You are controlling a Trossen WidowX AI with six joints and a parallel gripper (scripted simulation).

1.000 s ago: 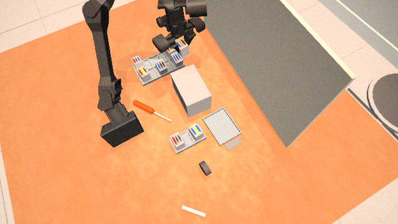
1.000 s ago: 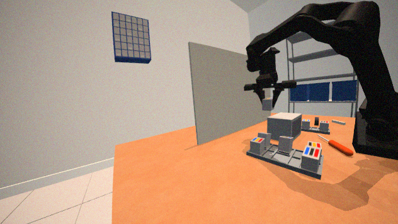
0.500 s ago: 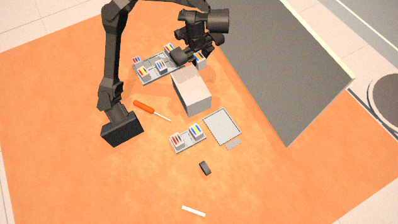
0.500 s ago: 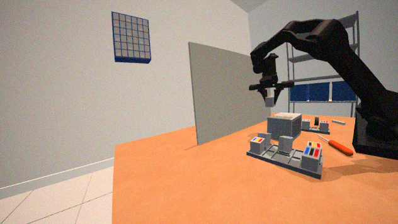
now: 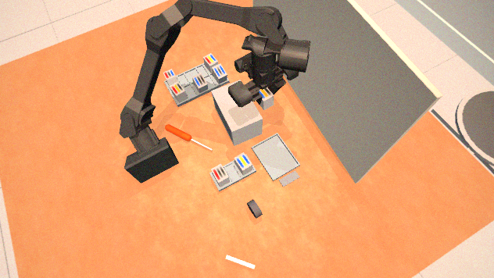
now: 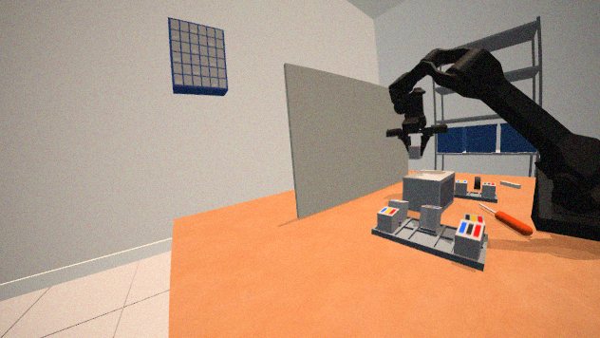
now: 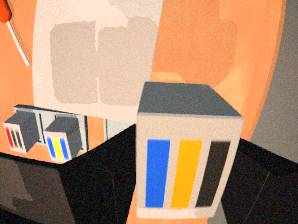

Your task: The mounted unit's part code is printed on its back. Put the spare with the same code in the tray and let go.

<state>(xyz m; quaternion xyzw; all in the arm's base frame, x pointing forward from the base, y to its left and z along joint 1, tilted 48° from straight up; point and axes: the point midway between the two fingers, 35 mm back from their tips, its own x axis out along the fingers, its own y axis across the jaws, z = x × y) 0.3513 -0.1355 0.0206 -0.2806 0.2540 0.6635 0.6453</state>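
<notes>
Now: gripper tip 20 mm past the grey tray, 110 mm to the left of it and 150 mm above it. Also, from my gripper tip: grey panel 170 mm ahead, 40 mm to the left, 70 mm above; rack 160 mm behind, 90 mm to the right, 140 mm below; grey box 60 mm behind, 70 mm to the left, 100 mm below.
</notes>
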